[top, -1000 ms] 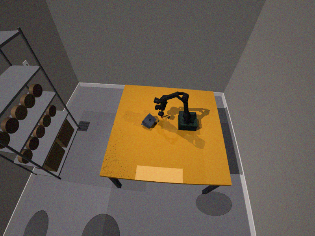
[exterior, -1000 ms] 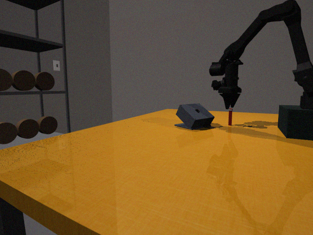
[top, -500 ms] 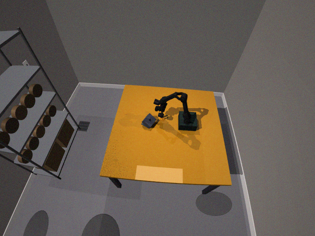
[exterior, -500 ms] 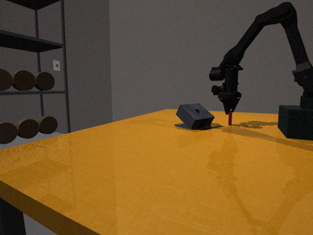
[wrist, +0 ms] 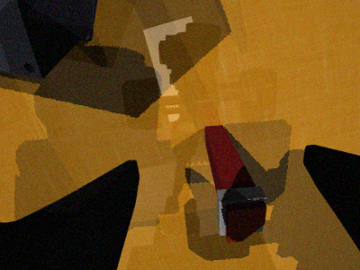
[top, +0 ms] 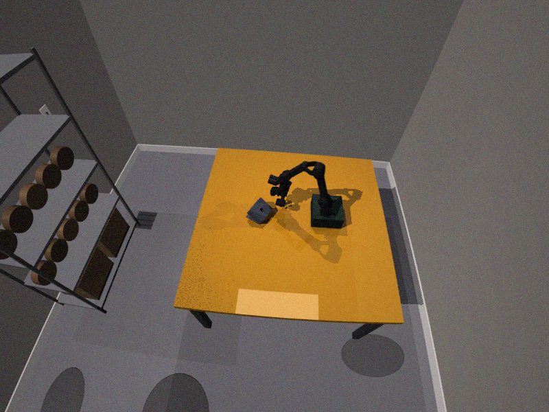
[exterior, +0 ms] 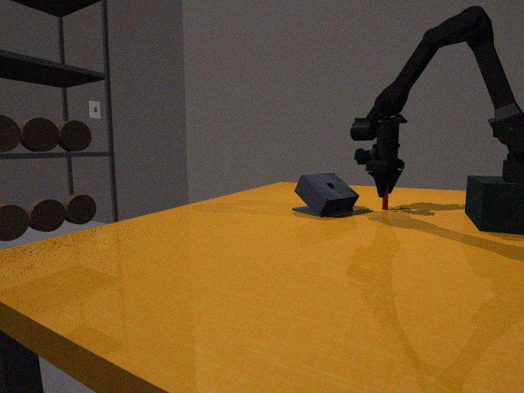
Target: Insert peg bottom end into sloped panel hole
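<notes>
Now: the sloped panel 120 mm ahead of my gripper tip, 120 mm to the left of it and 10 mm above it. From my gripper tip the other things lie so: red peg (20 mm above).
</notes>
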